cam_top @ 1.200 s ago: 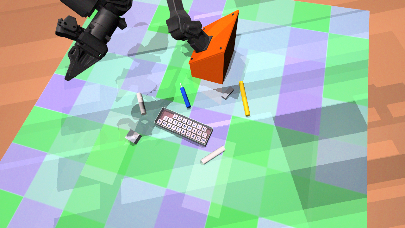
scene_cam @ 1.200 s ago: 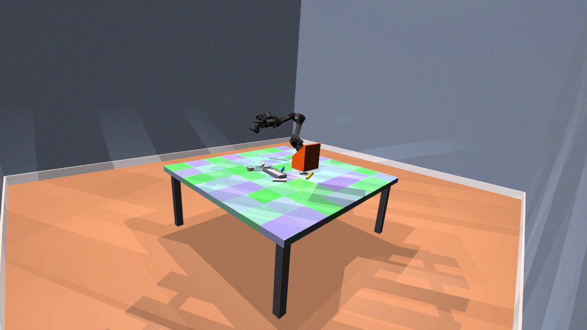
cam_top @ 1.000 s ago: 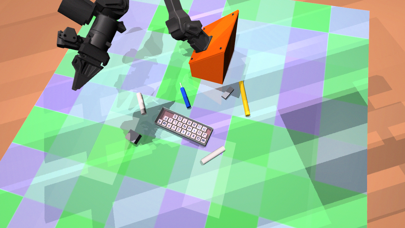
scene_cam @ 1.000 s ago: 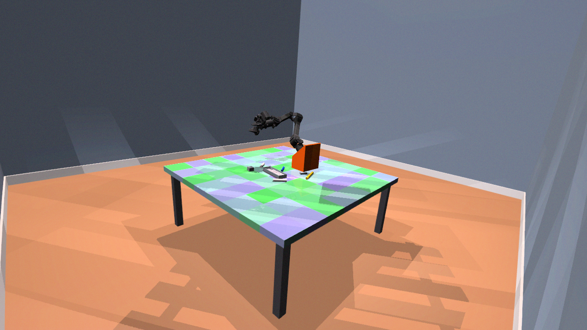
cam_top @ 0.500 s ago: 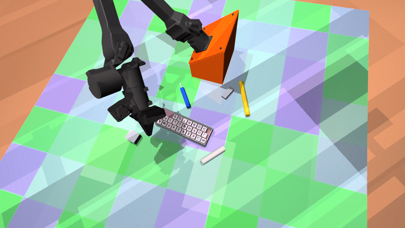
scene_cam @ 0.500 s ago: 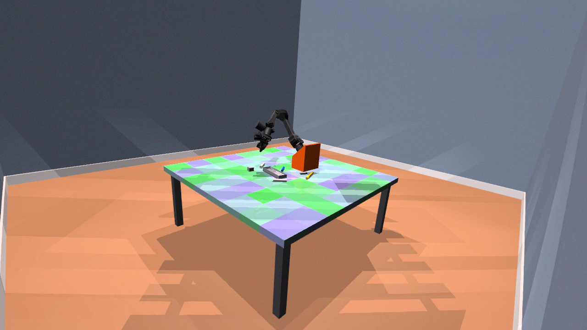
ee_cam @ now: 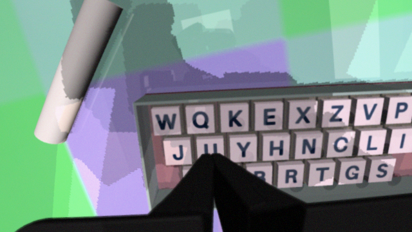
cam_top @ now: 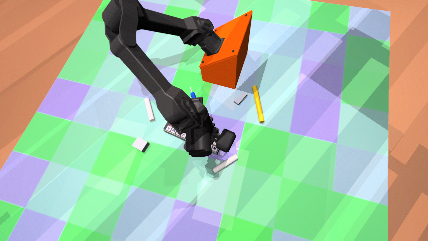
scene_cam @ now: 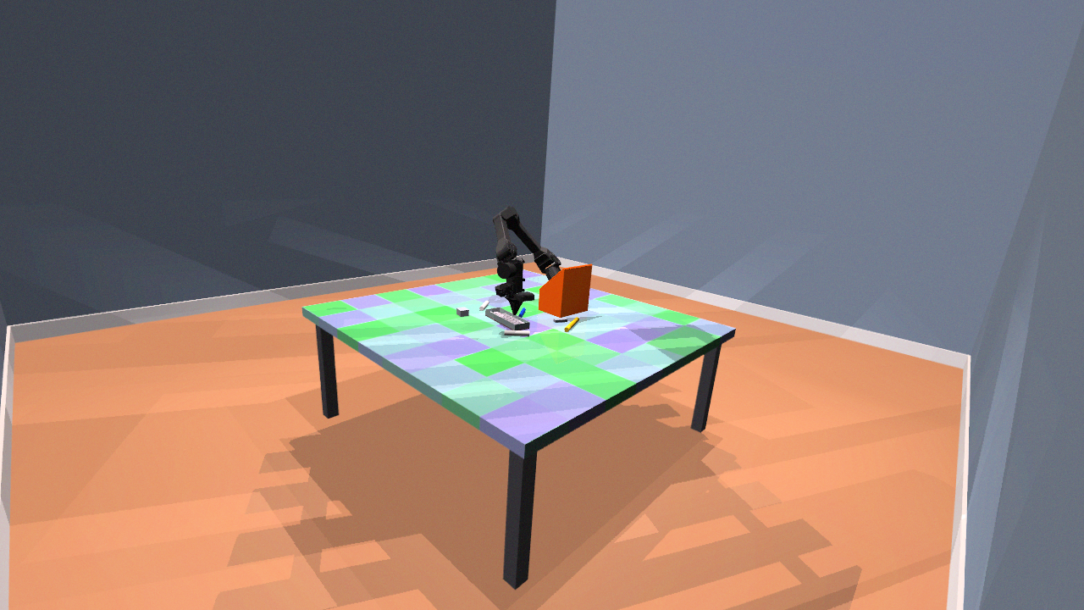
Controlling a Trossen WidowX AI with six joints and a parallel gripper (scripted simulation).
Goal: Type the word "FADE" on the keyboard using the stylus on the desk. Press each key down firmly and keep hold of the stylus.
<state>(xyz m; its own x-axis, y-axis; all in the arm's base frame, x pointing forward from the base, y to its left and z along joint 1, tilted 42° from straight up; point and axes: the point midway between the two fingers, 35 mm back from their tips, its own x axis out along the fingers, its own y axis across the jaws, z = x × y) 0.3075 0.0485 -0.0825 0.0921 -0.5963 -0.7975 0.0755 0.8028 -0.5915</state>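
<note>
Now: the blue stylus 150 mm behind my gripper tip, 130 mm to the right of it and 40 mm below it. Round my gripper tip: grey cube (230 mm to the right, 100 mm ahead, 40 mm below); yellow rod (210 mm behind, 110 mm to the left, 40 mm below).
</note>
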